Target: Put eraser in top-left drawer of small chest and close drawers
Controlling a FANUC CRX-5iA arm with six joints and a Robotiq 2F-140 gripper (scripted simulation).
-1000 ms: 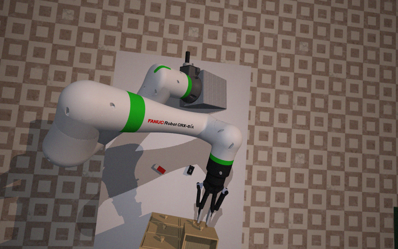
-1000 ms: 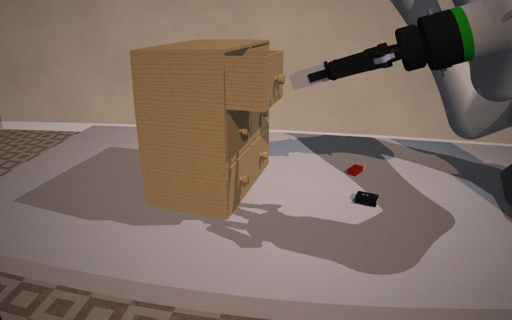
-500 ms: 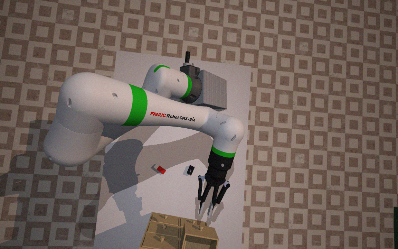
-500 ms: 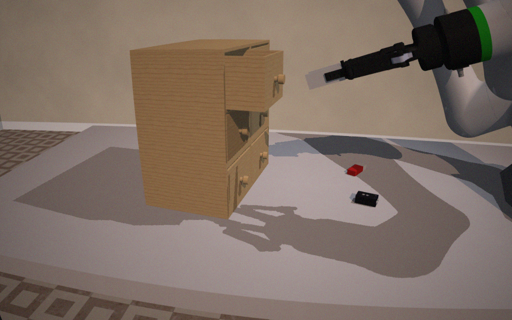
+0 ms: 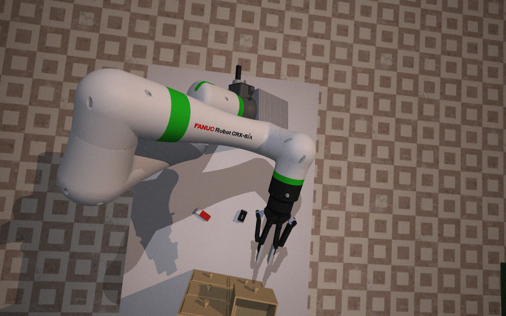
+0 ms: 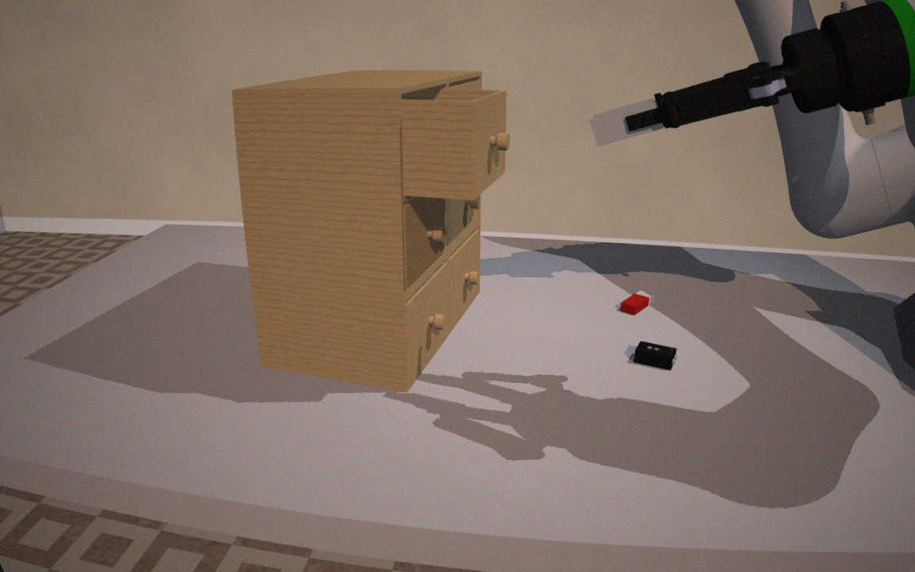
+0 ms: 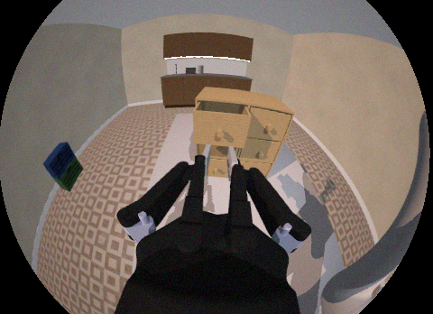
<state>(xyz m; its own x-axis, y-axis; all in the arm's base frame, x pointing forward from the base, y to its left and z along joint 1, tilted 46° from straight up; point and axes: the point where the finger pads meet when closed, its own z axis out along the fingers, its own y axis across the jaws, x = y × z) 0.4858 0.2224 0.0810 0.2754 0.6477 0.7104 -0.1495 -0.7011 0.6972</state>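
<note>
My gripper is now 70 mm past the eraser, 240 mm to the left of it and 290 mm above it. The rest, counted from my hand: small black block 80 mm behind, 60 mm to the right, 280 mm below.
</note>
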